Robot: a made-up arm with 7 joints.
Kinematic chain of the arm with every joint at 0, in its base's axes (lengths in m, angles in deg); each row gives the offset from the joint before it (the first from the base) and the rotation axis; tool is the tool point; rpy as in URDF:
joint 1: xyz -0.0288 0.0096 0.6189 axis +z
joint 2: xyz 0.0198 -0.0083 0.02 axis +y
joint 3: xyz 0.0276 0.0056 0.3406 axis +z
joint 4: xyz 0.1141 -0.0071 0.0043 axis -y
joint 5: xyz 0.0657 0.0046 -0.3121 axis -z
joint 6: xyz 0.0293 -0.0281 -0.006 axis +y
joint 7: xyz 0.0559 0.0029 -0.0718 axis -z
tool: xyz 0.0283 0.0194 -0.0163 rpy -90 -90 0
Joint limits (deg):
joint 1: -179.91..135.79
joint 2: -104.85..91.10
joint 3: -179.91..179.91
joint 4: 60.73..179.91
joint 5: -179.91..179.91
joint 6: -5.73..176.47
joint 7: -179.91..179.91
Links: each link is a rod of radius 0.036 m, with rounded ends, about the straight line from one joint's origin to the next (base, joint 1, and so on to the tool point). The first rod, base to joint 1, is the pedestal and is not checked.
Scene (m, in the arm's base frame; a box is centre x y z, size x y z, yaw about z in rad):
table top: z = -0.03
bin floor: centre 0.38 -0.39 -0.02 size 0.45 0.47 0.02 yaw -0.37
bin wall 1: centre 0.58 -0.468 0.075 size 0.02 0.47 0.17 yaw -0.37
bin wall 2: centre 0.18 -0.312 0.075 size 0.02 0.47 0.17 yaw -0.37
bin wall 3: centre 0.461 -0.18 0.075 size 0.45 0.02 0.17 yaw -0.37
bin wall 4: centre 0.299 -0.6 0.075 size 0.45 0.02 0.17 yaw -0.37
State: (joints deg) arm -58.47 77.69 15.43 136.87 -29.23 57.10 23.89
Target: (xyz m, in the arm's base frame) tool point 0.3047 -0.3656 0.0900
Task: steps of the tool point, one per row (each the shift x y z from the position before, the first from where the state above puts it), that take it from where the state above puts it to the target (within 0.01 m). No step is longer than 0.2 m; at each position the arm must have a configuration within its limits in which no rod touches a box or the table.
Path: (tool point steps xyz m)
1: -0.0317 0.0685 -0.1412
2: -0.0525 0.0930 -0.1136
3: -0.0679 0.1090 -0.0787

